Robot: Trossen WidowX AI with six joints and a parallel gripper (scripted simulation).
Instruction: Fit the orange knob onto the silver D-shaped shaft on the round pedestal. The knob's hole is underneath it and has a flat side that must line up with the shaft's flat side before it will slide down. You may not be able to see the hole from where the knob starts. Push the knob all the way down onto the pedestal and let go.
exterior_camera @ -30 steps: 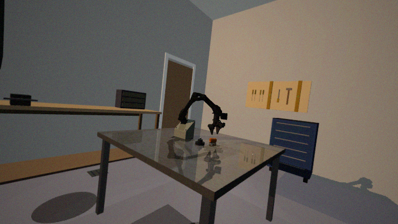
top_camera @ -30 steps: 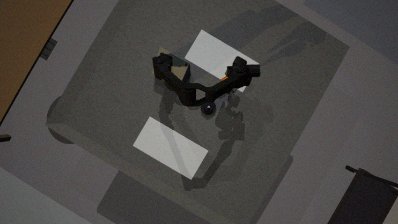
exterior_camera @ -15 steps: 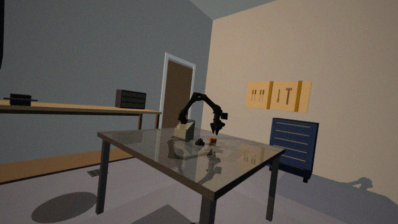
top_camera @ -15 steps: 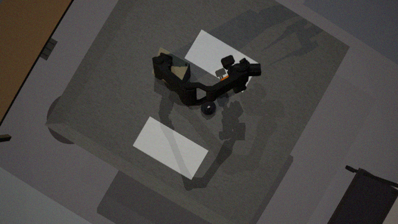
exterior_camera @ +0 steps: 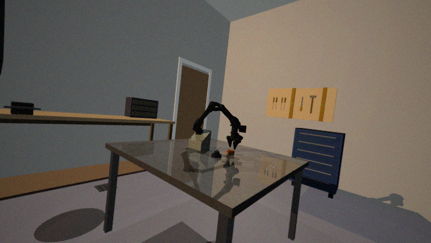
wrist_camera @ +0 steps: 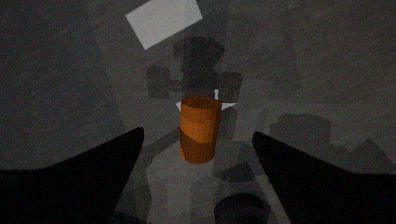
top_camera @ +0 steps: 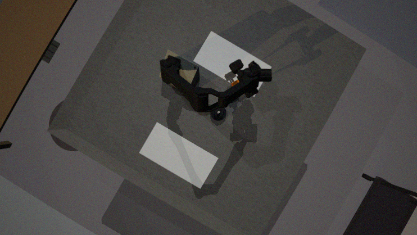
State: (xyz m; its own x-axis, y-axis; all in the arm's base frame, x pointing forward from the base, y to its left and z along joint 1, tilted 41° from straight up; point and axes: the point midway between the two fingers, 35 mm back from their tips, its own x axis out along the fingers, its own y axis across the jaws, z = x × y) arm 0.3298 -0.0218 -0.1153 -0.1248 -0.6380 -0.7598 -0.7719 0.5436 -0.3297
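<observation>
My gripper tip is 3 cm above the orange knob. Also, from my gripper tip: dark round pedestal (5 cm behind, 19 cm to the right, 2 cm below).
</observation>
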